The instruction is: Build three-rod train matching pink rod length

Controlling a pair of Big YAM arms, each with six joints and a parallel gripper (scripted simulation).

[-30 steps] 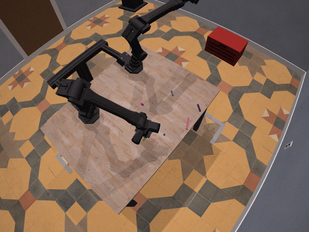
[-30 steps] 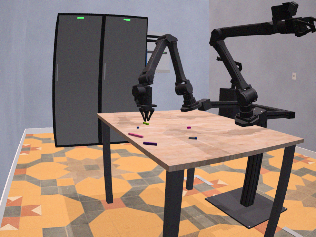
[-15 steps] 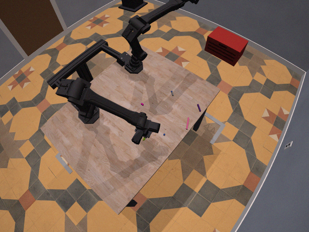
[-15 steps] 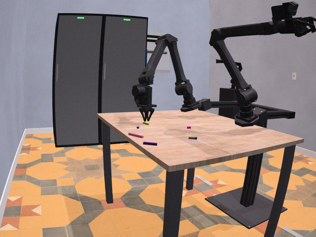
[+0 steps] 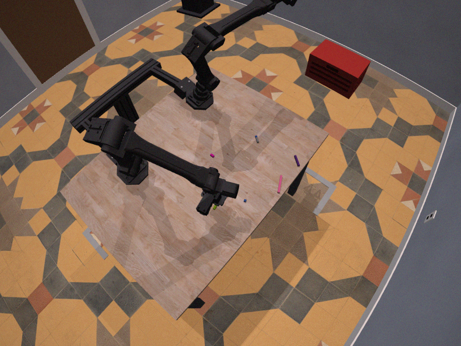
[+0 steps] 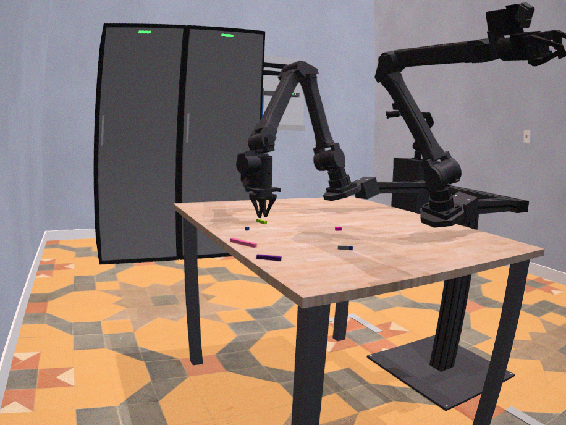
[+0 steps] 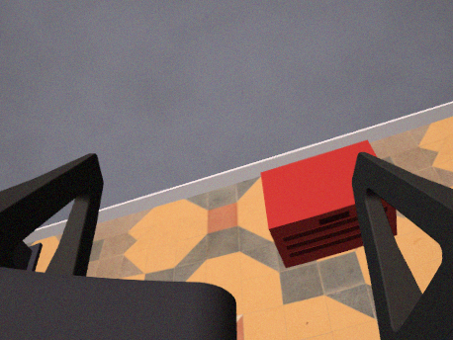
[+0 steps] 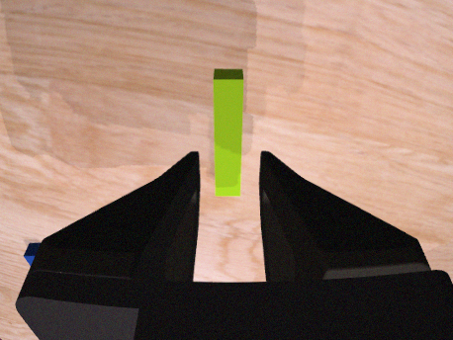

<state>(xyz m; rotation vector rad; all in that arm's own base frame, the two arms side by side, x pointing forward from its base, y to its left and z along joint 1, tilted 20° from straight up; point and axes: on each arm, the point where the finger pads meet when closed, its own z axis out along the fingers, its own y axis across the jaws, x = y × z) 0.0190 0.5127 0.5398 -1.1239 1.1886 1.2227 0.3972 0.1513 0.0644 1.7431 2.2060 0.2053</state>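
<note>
My right hand is 2 cm above the lime rod. From my right hand the other things lie so: grey rod: 40 cm to the left, 3 cm behind, 2 cm below.
</note>
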